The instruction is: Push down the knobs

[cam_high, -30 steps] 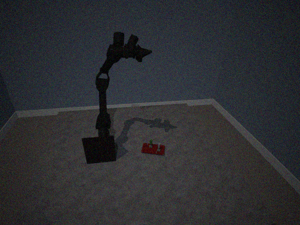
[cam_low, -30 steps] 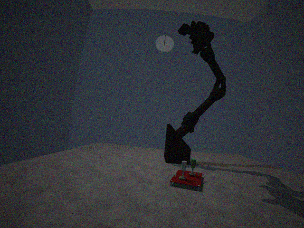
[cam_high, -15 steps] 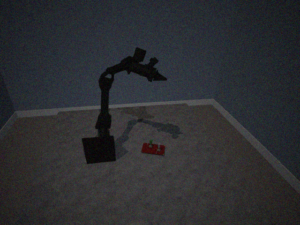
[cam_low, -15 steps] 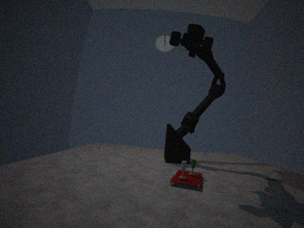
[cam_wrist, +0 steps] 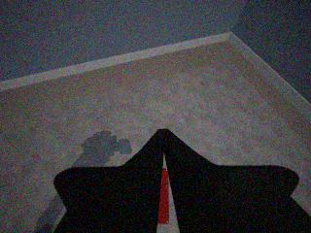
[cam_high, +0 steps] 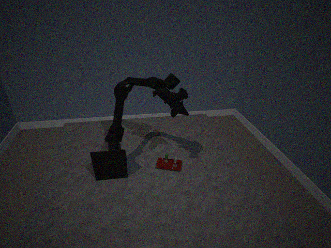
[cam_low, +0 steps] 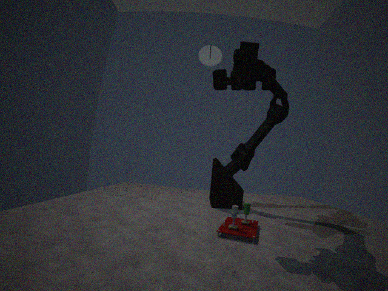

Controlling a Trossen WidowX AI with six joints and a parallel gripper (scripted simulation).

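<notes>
The green knob lies 330 mm below my gripper tip, 80 mm behind it and 70 mm to the left of it. Also, from my gripper tip: grey knob: 330 mm below, 40 mm behind, 20 mm to the left.
</notes>
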